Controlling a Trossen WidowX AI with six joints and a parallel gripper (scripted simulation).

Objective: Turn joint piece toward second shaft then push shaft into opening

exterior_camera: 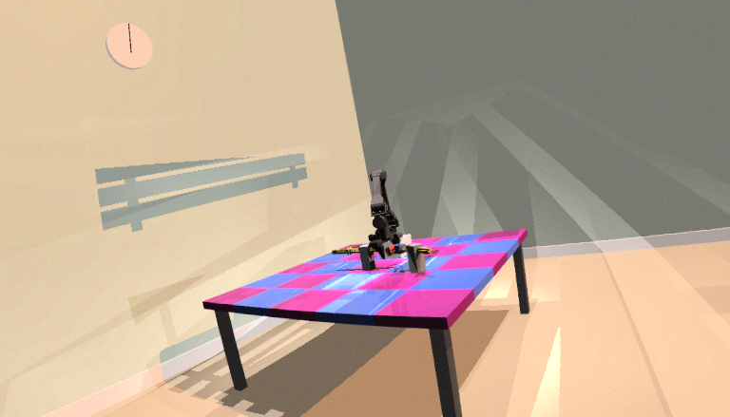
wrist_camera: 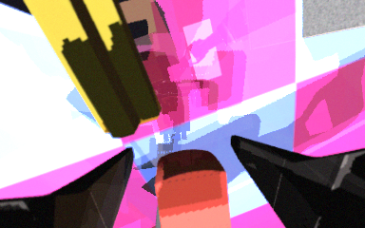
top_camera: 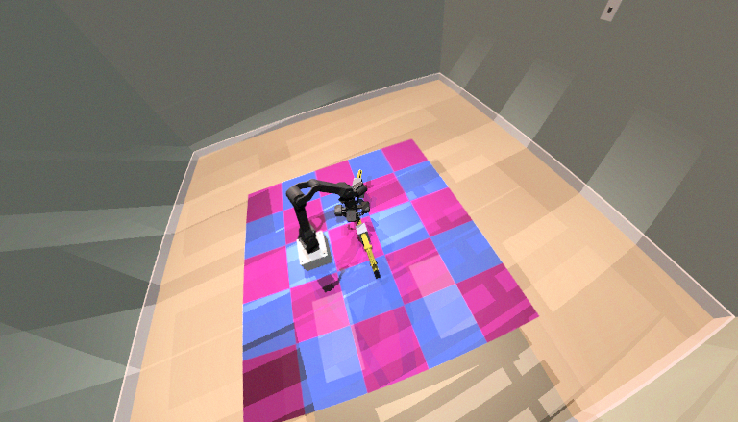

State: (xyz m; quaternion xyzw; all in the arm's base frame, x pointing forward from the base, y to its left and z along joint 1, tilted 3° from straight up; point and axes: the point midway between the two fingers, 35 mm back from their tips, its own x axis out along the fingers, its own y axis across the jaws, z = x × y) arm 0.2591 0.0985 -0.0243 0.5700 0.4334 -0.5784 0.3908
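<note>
Right now my gripper tip is 1 cm short of the red-orange joint piece, 2 cm to the right of it and 3 cm below it.
</note>
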